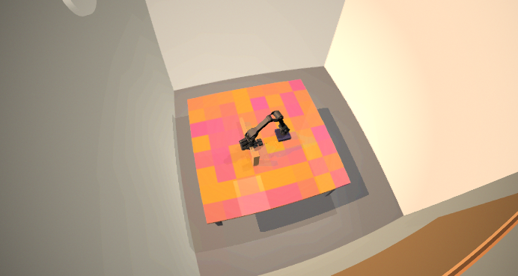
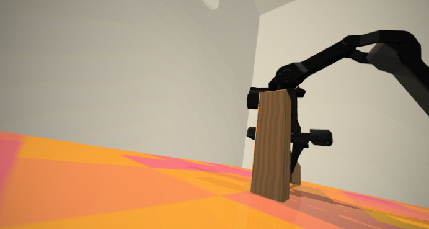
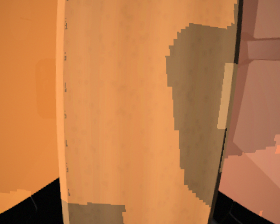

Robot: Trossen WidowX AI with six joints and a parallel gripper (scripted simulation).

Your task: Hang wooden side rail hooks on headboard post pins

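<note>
My gripper tip is now 120 mm to the right of the wooden headboard post, 40 mm below it and 30 mm past it.
</note>
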